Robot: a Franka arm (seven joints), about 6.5 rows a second.
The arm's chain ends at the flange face. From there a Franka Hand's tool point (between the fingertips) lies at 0.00 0.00 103.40 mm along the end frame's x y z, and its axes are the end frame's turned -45 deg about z.
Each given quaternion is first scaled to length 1.
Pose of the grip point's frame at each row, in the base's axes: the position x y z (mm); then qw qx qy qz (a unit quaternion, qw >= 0):
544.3 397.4 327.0 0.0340 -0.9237 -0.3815 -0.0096
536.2 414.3 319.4 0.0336 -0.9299 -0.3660 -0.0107
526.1 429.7 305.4 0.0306 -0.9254 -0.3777 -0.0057
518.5 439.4 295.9 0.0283 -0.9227 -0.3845 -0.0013
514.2 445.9 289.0 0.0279 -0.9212 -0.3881 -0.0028
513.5 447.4 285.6 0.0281 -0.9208 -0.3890 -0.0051
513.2 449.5 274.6 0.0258 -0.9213 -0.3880 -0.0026
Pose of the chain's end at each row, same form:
545.1 390.1 430.1 0.0351 -0.9994 0.0010 0.0041
536.7 407.0 422.5 0.0351 -0.9992 0.0177 0.0030
527.4 423.4 408.6 0.0305 -0.9995 0.0052 0.0064
520.5 433.9 399.1 0.0266 -0.9996 -0.0021 0.0096
515.9 440.4 392.2 0.0268 -0.9996 -0.0060 0.0081
514.8 441.6 388.8 0.0279 -0.9996 -0.0070 0.0060
514.8 444.4 377.9 0.0248 -0.9996 -0.0059 0.0075

